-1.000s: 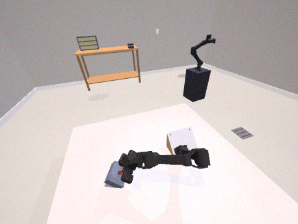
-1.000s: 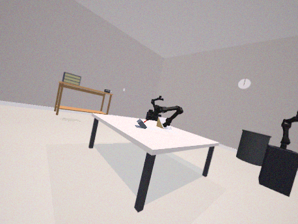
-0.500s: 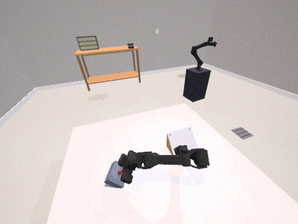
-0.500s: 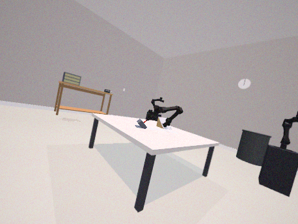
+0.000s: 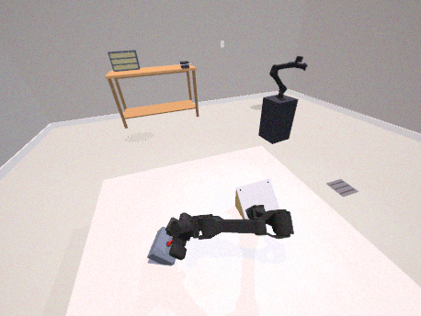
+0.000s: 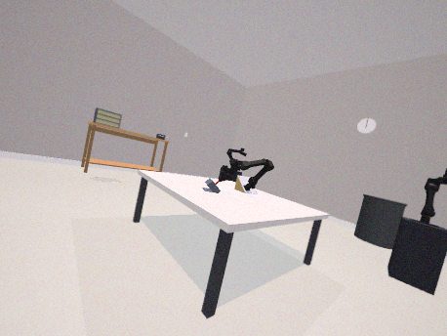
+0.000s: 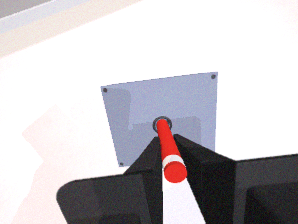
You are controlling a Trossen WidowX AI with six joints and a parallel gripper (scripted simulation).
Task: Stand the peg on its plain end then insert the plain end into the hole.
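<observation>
The grey sloped panel is 4 cm ahead of my gripper tip, 2 cm to the right of it and 5 cm below it. Also, from my gripper tip: red peg: 1 cm behind, 1 cm to the left, 1 cm above.
</observation>
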